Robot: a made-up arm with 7 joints.
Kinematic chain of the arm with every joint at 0, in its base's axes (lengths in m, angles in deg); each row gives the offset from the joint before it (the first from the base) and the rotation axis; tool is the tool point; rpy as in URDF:
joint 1: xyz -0.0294 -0.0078 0.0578 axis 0 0.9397 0.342
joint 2: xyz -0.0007 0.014 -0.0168 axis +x
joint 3: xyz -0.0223 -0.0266 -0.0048 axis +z
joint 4: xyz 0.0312 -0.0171 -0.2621 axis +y
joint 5: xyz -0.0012 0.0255 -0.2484 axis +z
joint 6: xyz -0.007 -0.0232 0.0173 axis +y
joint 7: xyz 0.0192 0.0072 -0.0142 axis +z
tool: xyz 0.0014 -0.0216 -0.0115 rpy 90 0 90
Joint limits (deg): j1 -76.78..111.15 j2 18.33..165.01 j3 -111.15..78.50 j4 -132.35..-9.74 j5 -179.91..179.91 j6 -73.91..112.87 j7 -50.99..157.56
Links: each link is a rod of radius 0.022 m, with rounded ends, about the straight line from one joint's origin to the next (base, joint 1, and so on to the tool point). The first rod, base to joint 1, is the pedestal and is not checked.
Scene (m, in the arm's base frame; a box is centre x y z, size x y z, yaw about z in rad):
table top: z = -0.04
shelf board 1: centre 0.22 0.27 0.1 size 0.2 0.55 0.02 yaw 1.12
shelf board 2: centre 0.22 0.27 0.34 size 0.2 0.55 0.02 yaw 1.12
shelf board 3: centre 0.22 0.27 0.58 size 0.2 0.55 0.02 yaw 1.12
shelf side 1: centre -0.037 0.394 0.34 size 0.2 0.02 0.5 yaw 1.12
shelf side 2: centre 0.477 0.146 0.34 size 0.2 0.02 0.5 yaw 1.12
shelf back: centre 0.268 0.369 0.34 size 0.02 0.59 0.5 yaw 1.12
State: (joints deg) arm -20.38 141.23 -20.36 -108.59 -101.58 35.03 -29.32
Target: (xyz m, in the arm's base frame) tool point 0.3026 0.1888 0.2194
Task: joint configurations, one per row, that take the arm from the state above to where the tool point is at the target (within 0.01 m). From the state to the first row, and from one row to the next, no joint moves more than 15 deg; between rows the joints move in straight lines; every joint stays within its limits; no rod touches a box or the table.
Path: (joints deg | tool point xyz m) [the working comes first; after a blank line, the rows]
Joints at the target: 25.81 161.56 -6.60 -82.78 -101.55 34.40 -23.71
Straight joint move there: clear.

1: -8.83 146.31 -16.92 -102.14 -101.57 34.87 -27.92 | 0.2220 0.1985 0.2360
2: 2.72 151.39 -13.48 -95.69 -101.57 34.72 -26.52 | 0.2427 0.2013 0.2382
3: 14.26 156.48 -10.04 -89.23 -101.56 34.56 -25.12 | 0.2700 0.1976 0.2338
4: 25.81 161.56 -6.60 -82.78 -101.55 34.40 -23.71 | 0.3026 0.1888 0.2194

